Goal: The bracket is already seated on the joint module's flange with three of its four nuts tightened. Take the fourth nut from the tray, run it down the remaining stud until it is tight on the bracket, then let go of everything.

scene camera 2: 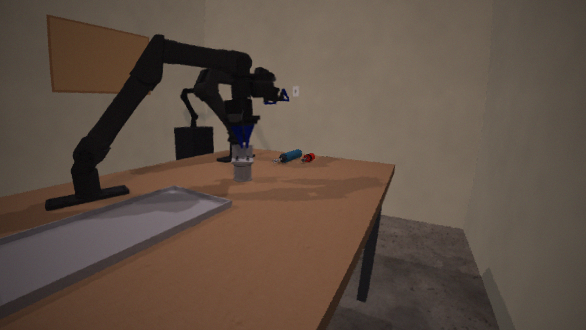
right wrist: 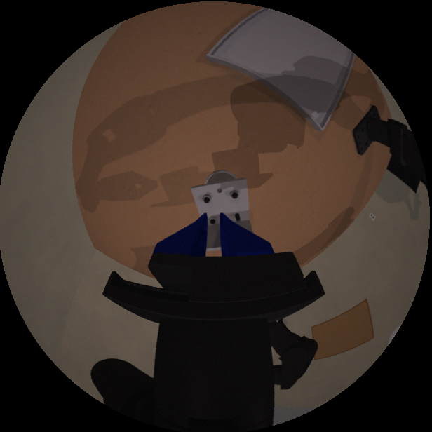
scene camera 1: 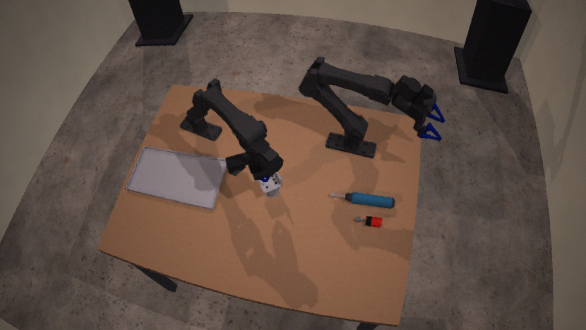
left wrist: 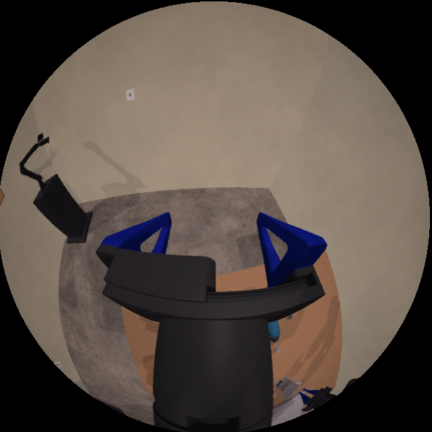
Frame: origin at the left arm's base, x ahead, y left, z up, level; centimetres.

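Seen in the pictures: left gripper, between the fingertips: [scene camera 2: 282,101] [scene camera 1: 442,130]; right gripper, between the fingertips: [scene camera 2: 244,148] [scene camera 1: 265,179]; left arm's base, origin of its link: [scene camera 1: 351,145]; right arm's base, origin of its link: [scene camera 2: 89,198] [scene camera 1: 200,128].
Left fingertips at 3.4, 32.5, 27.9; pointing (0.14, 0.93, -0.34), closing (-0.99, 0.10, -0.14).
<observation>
Offsets run from my left fingertips to a thing's top centre, as dx, dy, dz. Level surfaces: height alone.
The grey bracket [scene camera 1: 271,186] [right wrist: 220,202] sits on the round joint module @(+24.3, -56.2, -20.5) [scene camera 1: 273,194] [scene camera 2: 243,173] [right wrist: 221,176]. In the right wrist view, several dark nuts or stud ends show on its flat plate; which stud has no nut I cannot tell. My right gripper [scene camera 2: 243,147] [right wrist: 213,217] points down at the bracket, its fingers nearly together with a narrow gap and nothing held. One dark nut or stud end [right wrist: 212,221] shows at that gap; contact is unclear. The tray @(+30.2, -96.6, -26.3) [scene camera 1: 165,175] [scene camera 2: 100,240] [right wrist: 300,45] shows no nut. My left gripper [scene camera 1: 442,130] [left wrist: 213,216] is open and empty, high beyond the table's right edge.
A blue screwdriver-like tool @(+19.4, -22.4, -23.8) [scene camera 1: 372,200] [scene camera 2: 291,156] [left wrist: 273,329] lies right of the bracket on the table @(dz -27.9) [scene camera 1: 200,250]. A short red and black tool @(+27.3, -18.4, -24.5) [scene camera 1: 374,221] [scene camera 2: 310,157] lies beside it. The left arm's base [scene camera 1: 351,145] stands behind these tools.
</observation>
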